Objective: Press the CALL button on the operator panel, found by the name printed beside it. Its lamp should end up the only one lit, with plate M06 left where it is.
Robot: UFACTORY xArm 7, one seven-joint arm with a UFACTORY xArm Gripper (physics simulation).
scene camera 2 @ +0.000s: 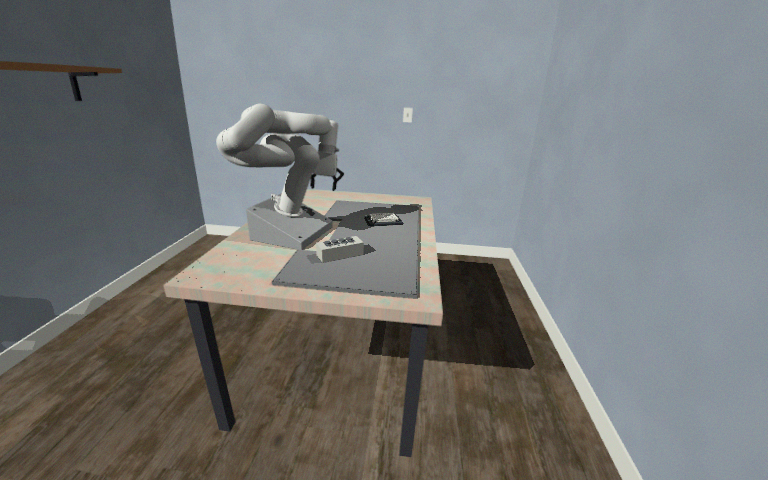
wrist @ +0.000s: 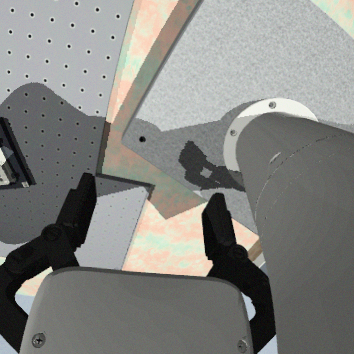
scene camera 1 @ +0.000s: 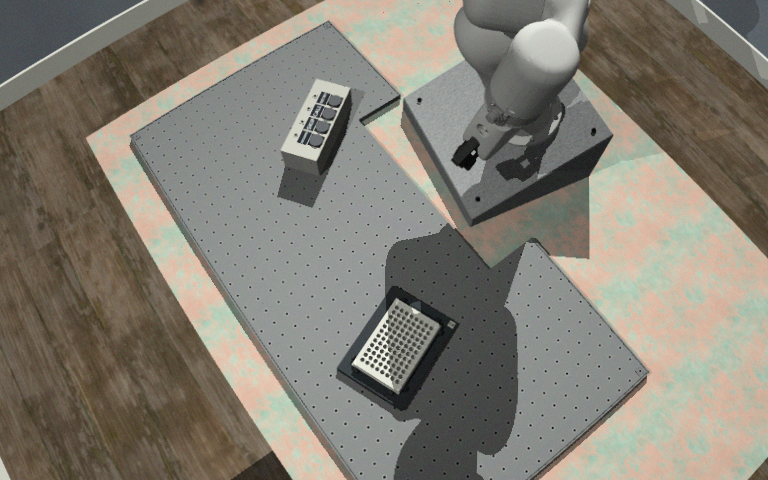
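Seen in the pictures: gripper, between the fingertips: (scene camera 2: 323, 189) (wrist: 153, 194); arm's base, origin of its link: (scene camera 2: 288, 209) (wrist: 270, 147).
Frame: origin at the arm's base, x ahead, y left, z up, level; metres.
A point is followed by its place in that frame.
Observation:
The operator panel (scene camera 1: 304, 163) @(y -0.184, x 0.346, z -0.056 m) (scene camera 2: 339, 252) @(y -0.274, x 0.286, z -0.058 m) is a beige box with several round dark buttons in a row, each beside a dark label and a small lamp dot. The labels are too small to read surely, and no lamp looks lit. A white plate with many wells (scene camera 1: 396, 346) @(y 0.168, x 0.420, z -0.062 m) (scene camera 2: 386, 217) @(y 0.150, x 0.432, z -0.061 m) (wrist: 3, 171) @(y 0.162, x 0.353, z -0.062 m), taken as M06, sits in a black holder (scene camera 1: 346, 366) @(y 0.143, x 0.499, z -0.075 m) (wrist: 19, 159) @(y 0.149, x 0.336, z -0.083 m); no name shows on it. My gripper (scene camera 1: 464, 160) (scene camera 2: 323, 186) @(y 0.035, x 0.152, z 0.091 m) (wrist: 153, 194) @(y 0.035, x 0.152, z 0.091 m) is open and empty, high over the arm's base block, well apart from panel and plate. The panel does not show in the wrist view.
The grey perforated board (scene camera 1: 226, 186) @(y -0.253, x 0.477, z -0.087 m) (scene camera 2: 390, 274) @(y -0.358, x 0.482, z -0.087 m) (wrist: 55, 35) @(y -0.040, x 0.289, z -0.087 m) carries the panel and the holder. The arm's grey base block (scene camera 1: 433, 133) @(y -0.094, x 0.127, z -0.060 m) (scene camera 2: 271, 229) @(y -0.162, x -0.017, z -0.032 m) (wrist: 240, 45) @(y -0.094, x 0.079, z -0.041 m) stands beside it on the mottled table (scene camera 1: 668, 254) @(y 0.339, x -0.069, z -0.100 m) (scene camera 2: 243, 263) @(y -0.337, x -0.062, z -0.100 m). The arm's shadow falls across the holder's side of the board.

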